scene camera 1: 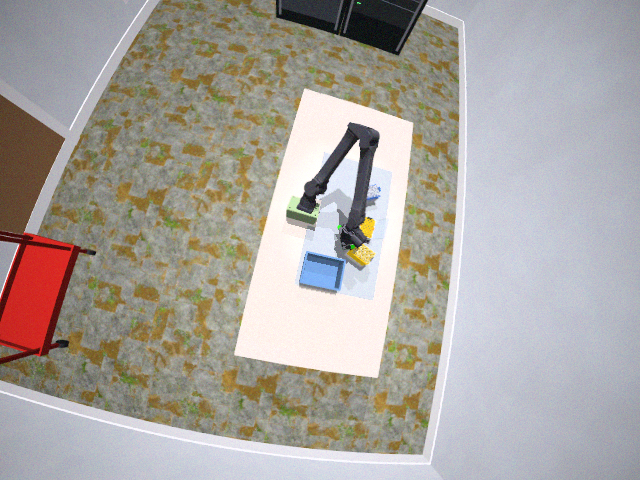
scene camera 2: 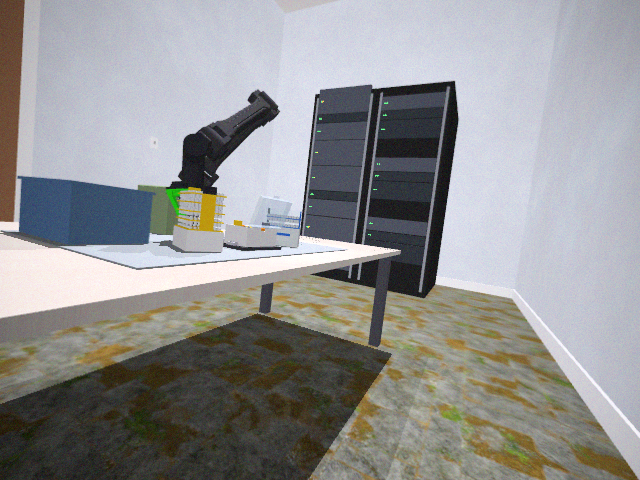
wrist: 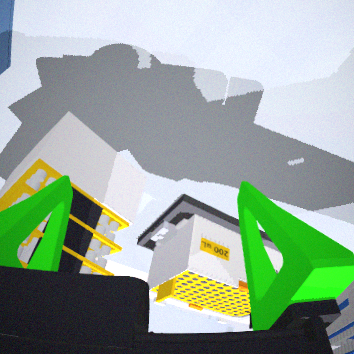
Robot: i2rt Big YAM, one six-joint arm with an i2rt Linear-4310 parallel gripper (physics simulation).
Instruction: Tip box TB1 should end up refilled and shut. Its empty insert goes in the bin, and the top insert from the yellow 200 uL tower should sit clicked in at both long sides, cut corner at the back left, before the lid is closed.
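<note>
My gripper (scene camera 1: pixel 345 237) (wrist: pixel 154 186) is open and empty, its green fingers wide apart. In the wrist view its left finger overlaps the yellow 200 uL tower (scene camera 1: pixel 361 254) (scene camera 2: pixel 208 211) (wrist: pixel 92 180), which stands upright on a white base with several stacked yellow inserts. The right finger overlaps tip box TB1 (scene camera 1: pixel 367 227) (scene camera 2: pixel 251 236) (wrist: pixel 195 240), labelled 200 uL, beside the tower. TB1 holds a yellow insert (wrist: pixel 205 290) with empty holes. Its pale lid (scene camera 2: pixel 264 209) stands open. The blue bin (scene camera 1: pixel 320 285) (scene camera 2: pixel 111 214) (wrist: pixel 5 40) stands near the tower. Contact between fingers and tower cannot be made out.
A blue-layered tip tower (scene camera 1: pixel 373 192) (scene camera 2: pixel 284 222) (wrist: pixel 344 322) stands beyond TB1. A green box (scene camera 1: pixel 301 212) (scene camera 2: pixel 161 211) is by the arm's base. A pale mat (scene camera 1: pixel 361 290) lies on the table (scene camera 1: pixel 310 330). A red cart (scene camera 1: pixel 38 294) and dark server racks (scene camera 2: pixel 345 180) stand away from the table.
</note>
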